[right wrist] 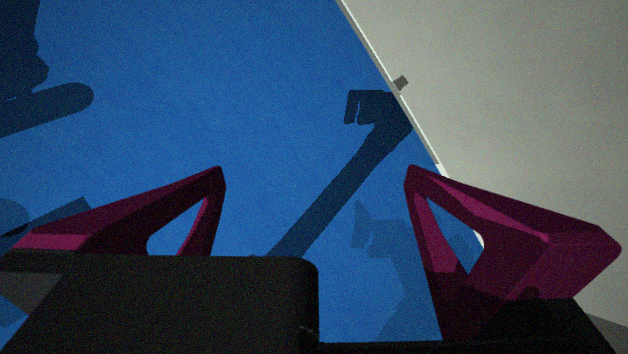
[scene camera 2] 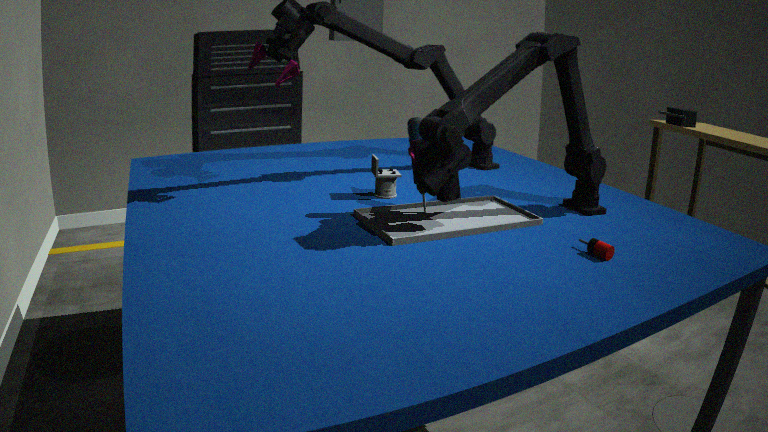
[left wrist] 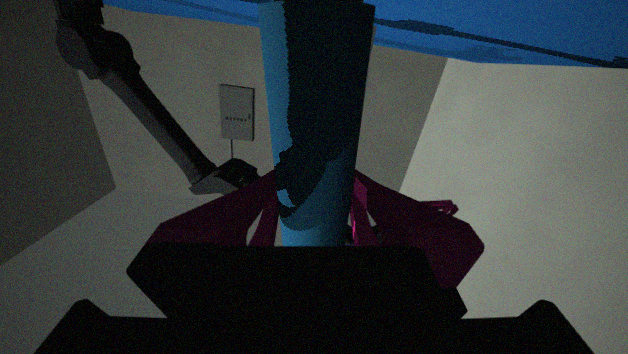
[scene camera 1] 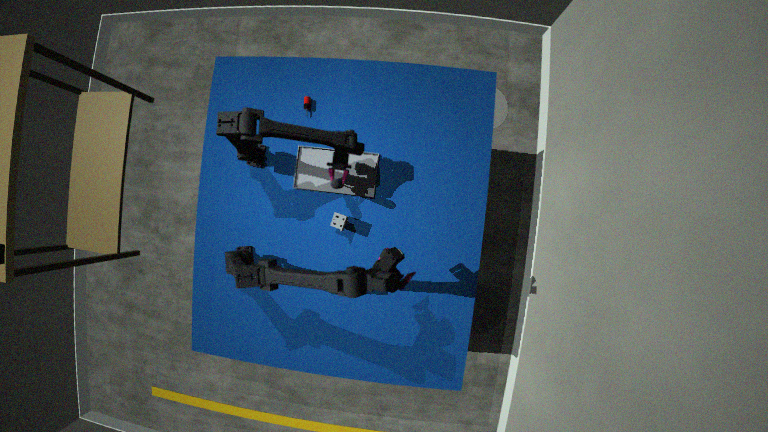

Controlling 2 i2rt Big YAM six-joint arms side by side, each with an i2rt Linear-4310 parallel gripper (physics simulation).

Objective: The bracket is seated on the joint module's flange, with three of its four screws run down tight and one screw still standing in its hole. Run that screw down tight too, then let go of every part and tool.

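Frame: origin at the left arm's base, x ahead, y left, z up, level; metres.
Where they show: left gripper, fingertip midpoint: [scene camera 2: 416,149] [left wrist: 314,177]; right gripper, fingertip midpoint: [right wrist: 314,175] [scene camera 2: 261,77] [left wrist: 455,205] [scene camera 1: 406,263]; left arm's base, link origin: [scene camera 2: 584,208] [scene camera 1: 257,155]; right arm's base, link origin: [scene camera 2: 480,166] [scene camera 1: 245,257].
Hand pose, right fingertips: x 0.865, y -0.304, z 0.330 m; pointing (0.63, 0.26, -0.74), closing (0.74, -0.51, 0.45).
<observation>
Each offset is from my right fingertips to the top centre of the thing. Level surfaces: height alone.
The joint module {dx -0.336, dy +0.070, dz -0.266 m} [scene camera 2: 385,188] stands upright on the table, in front of the tray in scene camera 1. The pale bracket [scene camera 1: 338,219] [scene camera 2: 374,165] sits on top of it, with dark screw heads in its plate; which screw stands higher is too small to tell. My left gripper [scene camera 1: 338,177] [left wrist: 314,177] is shut on the handle of the blue screwdriver {dx -0.364, dy +0.240, dz -0.088 m} [scene camera 1: 336,183] [scene camera 2: 424,202] [left wrist: 315,125]. It holds the driver upright, bit down, over the tray and apart from the module. My right gripper [scene camera 2: 264,75] [right wrist: 314,175] is open and empty, high above the table.
The shallow pale tray {dx -0.424, dy +0.309, dz -0.314 m} [scene camera 1: 311,157] [scene camera 2: 467,234] lies under the left gripper. A short tool with a red handle {dx -0.648, dy +0.604, dz -0.295 m} [scene camera 1: 307,101] [scene camera 2: 601,249] lies on the blue table {dz -0.329 m} [scene camera 1: 429,118] [scene camera 2: 322,322], beyond the left arm in scene camera 1. A dark drawer cabinet [scene camera 2: 247,96] stands behind the table.
</observation>
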